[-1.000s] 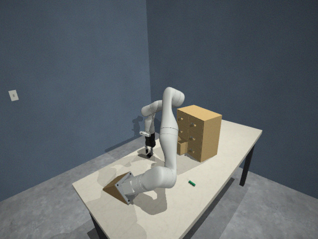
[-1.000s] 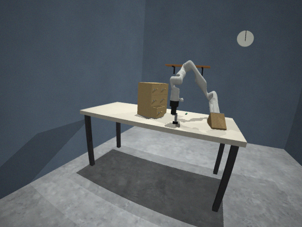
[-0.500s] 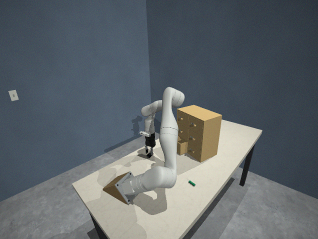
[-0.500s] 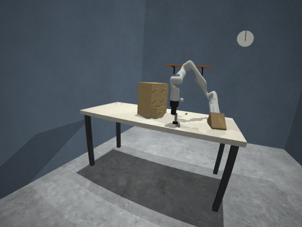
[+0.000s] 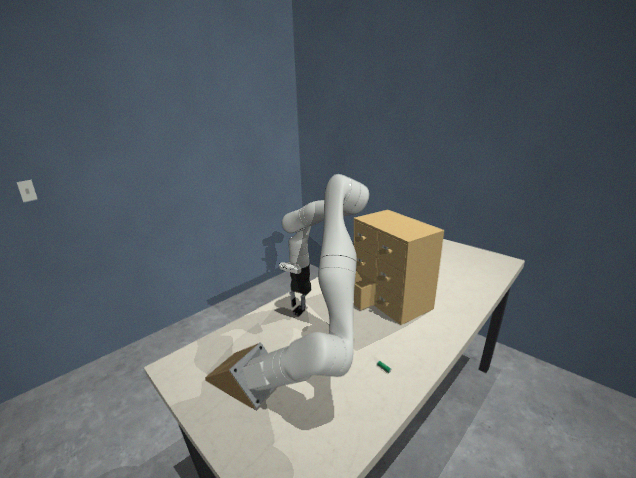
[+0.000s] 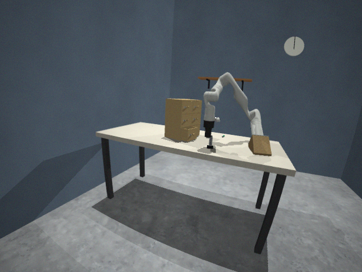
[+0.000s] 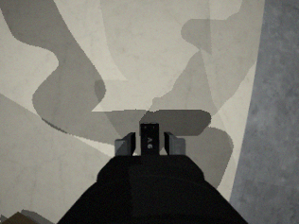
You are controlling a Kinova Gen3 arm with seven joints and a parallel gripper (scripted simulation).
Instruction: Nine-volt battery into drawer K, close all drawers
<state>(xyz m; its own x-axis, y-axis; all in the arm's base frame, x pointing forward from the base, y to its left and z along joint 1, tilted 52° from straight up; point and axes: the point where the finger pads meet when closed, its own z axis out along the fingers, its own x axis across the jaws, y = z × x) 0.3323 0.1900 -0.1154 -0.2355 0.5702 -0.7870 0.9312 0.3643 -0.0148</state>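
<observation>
Right now the nine-volt battery is 1 cm behind my hand and 3 cm below it. Also, from my hand: green cylinder: 2 cm behind, 42 cm to the right, 3 cm below.
</observation>
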